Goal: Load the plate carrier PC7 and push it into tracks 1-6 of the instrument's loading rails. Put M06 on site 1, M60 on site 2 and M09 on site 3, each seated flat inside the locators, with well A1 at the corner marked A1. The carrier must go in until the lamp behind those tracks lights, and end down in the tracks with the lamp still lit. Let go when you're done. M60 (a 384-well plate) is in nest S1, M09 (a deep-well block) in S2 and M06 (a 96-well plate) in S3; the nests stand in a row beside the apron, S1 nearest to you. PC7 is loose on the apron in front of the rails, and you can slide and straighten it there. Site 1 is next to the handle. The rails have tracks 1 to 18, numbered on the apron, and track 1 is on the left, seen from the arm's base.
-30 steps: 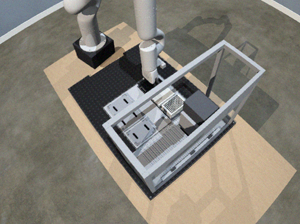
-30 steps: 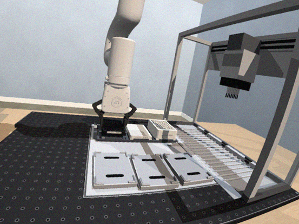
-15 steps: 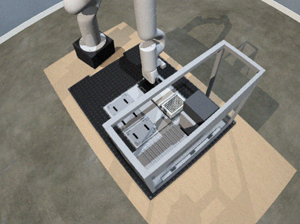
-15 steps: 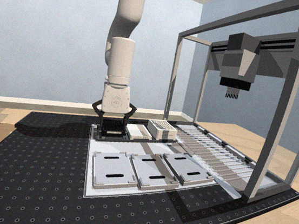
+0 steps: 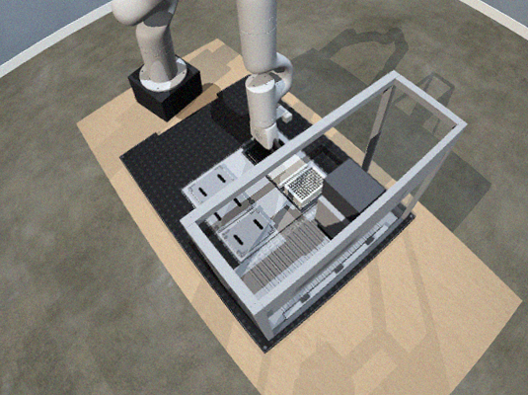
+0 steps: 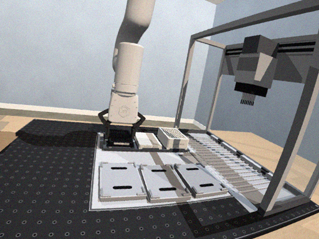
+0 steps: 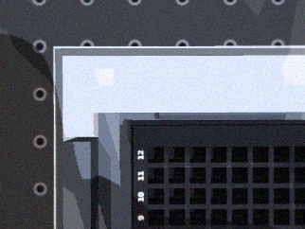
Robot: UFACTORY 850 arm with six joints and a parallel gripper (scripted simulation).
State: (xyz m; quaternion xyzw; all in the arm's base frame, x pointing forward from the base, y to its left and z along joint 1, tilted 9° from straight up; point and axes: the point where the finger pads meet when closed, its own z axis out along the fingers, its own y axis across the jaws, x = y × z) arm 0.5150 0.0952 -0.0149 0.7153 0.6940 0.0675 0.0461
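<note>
The black 96-well plate M06 is 1 cm below my hand. From my hand the other things lie so: dark carrier PC7: 10 cm ahead, 2 cm below; then nest S1: 23 cm to the right, 3 cm below, 2 cm behind; then white 96-well plate: 21 cm ahead, 1 cm to the right.
</note>
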